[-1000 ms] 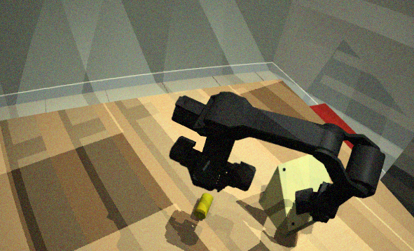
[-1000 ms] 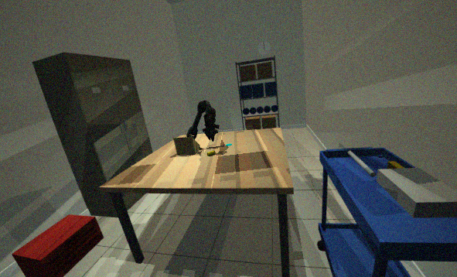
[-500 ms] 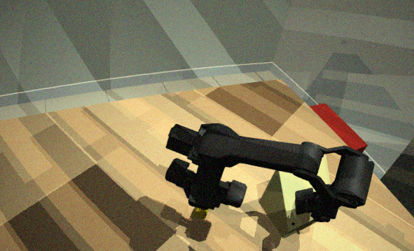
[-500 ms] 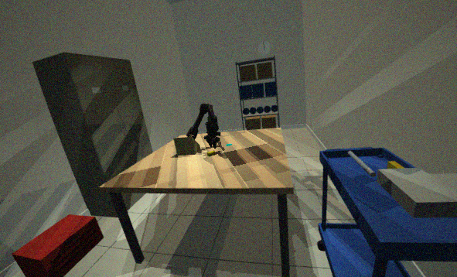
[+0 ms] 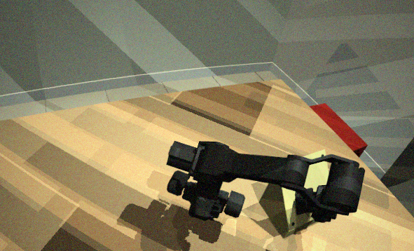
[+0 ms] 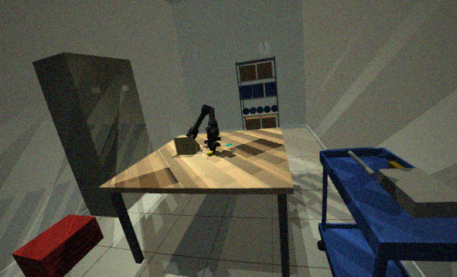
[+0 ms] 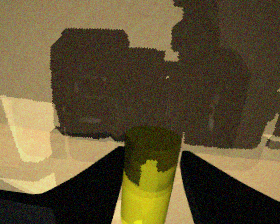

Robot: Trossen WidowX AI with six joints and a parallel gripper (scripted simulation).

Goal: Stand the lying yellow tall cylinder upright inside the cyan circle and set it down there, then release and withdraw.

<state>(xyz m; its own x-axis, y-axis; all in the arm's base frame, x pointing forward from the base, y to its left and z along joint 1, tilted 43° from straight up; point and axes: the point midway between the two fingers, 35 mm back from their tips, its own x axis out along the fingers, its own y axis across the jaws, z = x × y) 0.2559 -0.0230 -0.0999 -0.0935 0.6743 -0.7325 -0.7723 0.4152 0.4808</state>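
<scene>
Now: gripper tip 60 mm short of the cyan circle, 240 mm to the right of it and 20 mm above it. Round my gripper tip: yellow cylinder 10 mm behind, 20 mm to the right.
</scene>
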